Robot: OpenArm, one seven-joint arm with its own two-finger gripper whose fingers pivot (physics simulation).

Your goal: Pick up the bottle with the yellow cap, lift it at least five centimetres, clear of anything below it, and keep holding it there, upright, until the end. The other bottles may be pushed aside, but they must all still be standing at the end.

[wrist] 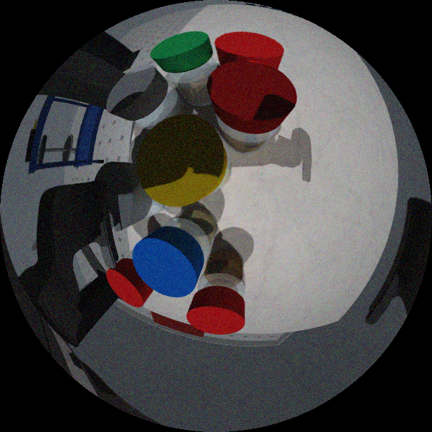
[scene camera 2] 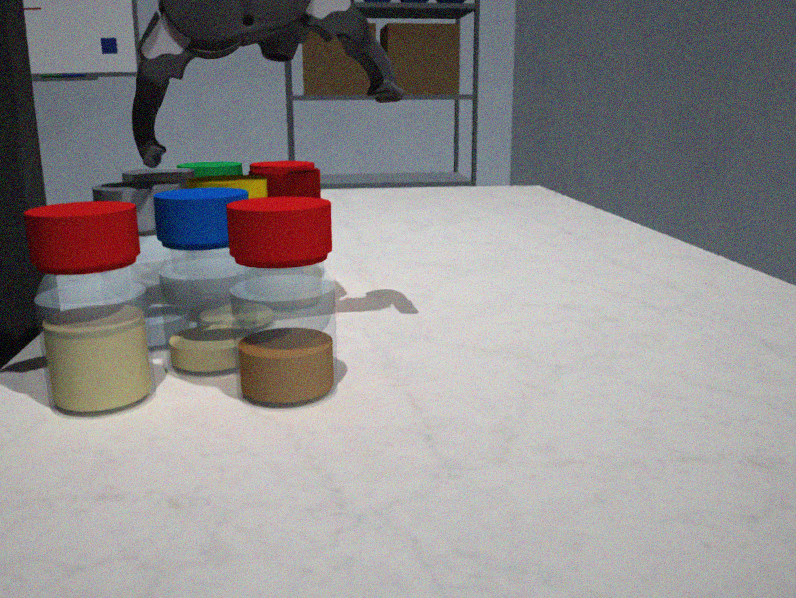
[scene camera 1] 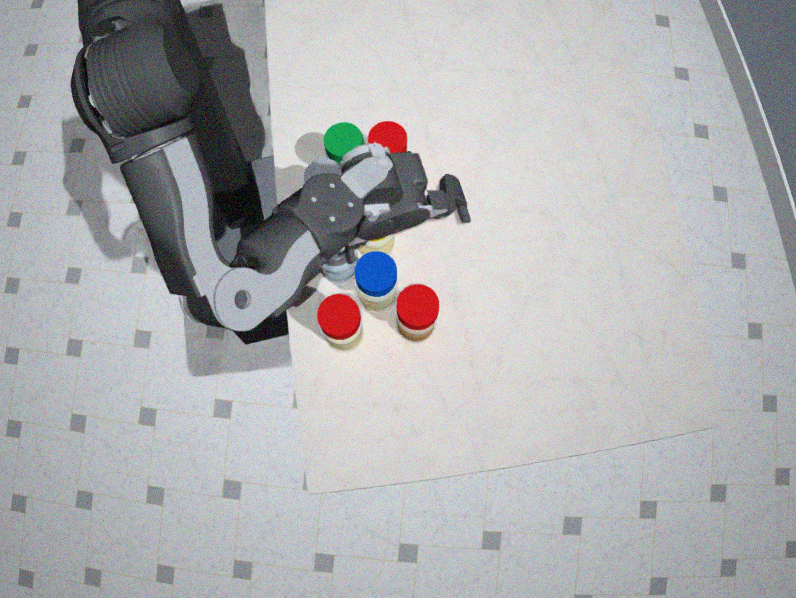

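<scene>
The yellow-capped bottle [scene camera 1: 378,245] [scene camera 2: 257,186] [wrist: 182,160] stands upright among the others, largely hidden under the arm in scene camera 1. My gripper [scene camera 2: 270,123] is wide open and empty, with its fingertips above cap height. In scene camera 2 the yellow cap lies below and between the fingers, nearer the left finger. In the wrist view the cap is left of the middle, partly shaded. The blue-capped bottle [scene camera 1: 375,273] [scene camera 2: 193,218] [wrist: 168,261] stands close beside it. A red-capped bottle [wrist: 250,95] and a grey-capped bottle [wrist: 142,95] stand on its far side.
Another grey-capped bottle [scene camera 1: 337,269] stands beside the yellow one, near a finger. Two red-capped bottles [scene camera 1: 339,315] [scene camera 1: 417,305] stand nearest scene camera 2. A green-capped bottle [scene camera 1: 342,140] [wrist: 182,51] and a red-capped bottle [scene camera 1: 388,136] [wrist: 249,45] stand at the far end. All visible bottles are upright.
</scene>
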